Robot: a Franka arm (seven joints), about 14 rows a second.
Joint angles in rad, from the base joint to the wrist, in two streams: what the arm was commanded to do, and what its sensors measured. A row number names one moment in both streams.
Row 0, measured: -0.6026 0.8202 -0.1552 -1.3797 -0.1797 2.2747 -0.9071
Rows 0 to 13, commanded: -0.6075 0.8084 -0.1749 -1.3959 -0.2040 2.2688 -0.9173; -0.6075 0.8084 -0.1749 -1.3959 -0.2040 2.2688 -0.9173; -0.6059 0.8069 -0.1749 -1.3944 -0.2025 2.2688 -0.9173; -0.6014 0.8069 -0.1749 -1.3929 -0.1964 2.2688 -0.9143; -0.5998 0.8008 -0.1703 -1.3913 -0.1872 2.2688 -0.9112; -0.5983 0.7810 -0.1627 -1.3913 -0.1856 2.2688 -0.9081; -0.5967 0.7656 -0.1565 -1.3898 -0.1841 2.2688 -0.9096; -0.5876 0.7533 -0.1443 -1.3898 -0.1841 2.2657 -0.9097; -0.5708 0.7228 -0.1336 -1.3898 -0.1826 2.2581 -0.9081; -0.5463 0.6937 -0.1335 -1.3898 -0.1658 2.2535 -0.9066; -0.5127 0.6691 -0.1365 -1.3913 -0.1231 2.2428 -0.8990; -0.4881 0.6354 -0.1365 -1.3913 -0.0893 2.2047 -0.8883; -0.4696 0.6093 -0.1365 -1.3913 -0.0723 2.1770 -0.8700; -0.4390 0.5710 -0.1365 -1.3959 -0.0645 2.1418 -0.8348
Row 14, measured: -0.4762 0.6523 -0.1361 -1.3615 -0.0940 2.2014 -0.8757
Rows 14 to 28, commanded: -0.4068 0.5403 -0.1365 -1.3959 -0.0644 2.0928 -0.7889; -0.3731 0.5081 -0.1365 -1.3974 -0.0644 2.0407 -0.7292; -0.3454 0.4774 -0.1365 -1.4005 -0.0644 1.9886 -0.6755; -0.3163 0.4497 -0.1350 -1.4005 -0.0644 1.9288 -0.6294; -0.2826 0.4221 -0.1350 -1.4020 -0.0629 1.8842 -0.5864; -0.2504 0.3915 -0.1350 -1.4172 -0.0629 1.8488 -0.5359; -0.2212 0.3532 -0.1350 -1.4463 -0.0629 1.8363 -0.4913; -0.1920 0.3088 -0.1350 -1.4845 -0.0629 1.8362 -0.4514; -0.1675 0.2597 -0.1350 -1.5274 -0.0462 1.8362 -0.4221; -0.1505 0.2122 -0.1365 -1.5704 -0.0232 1.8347 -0.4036; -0.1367 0.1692 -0.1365 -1.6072 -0.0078 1.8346 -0.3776; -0.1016 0.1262 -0.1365 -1.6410 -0.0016 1.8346 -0.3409; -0.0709 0.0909 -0.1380 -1.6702 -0.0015 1.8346 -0.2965; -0.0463 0.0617 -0.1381 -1.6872 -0.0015 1.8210 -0.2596; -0.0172 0.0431 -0.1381 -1.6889 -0.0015 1.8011 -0.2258
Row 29, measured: -0.0654 0.1255 -0.1314 -1.6148 -0.0170 1.8156 -0.2875
